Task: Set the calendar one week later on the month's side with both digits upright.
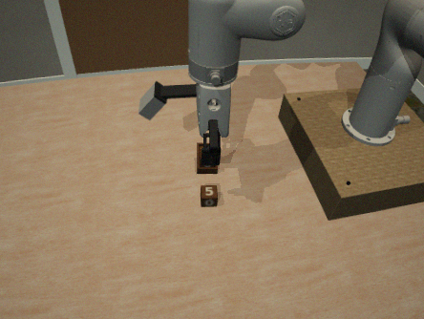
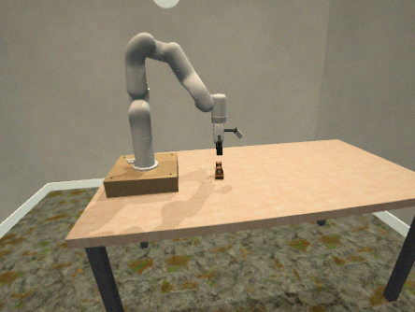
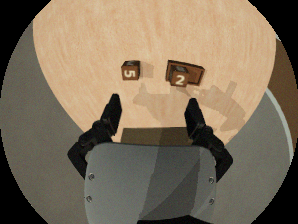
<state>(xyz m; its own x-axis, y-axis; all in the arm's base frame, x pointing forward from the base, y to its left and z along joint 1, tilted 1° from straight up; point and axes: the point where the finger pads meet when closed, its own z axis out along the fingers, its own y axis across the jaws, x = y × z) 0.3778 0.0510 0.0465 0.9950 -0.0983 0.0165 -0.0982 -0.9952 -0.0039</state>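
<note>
Now: hand 10 mm past the cube, 50 mm to the left of it and 90 mm above it. Also, from my hand: brown tray 10 mm behind, 60 mm to the right, 110 mm below.
</note>
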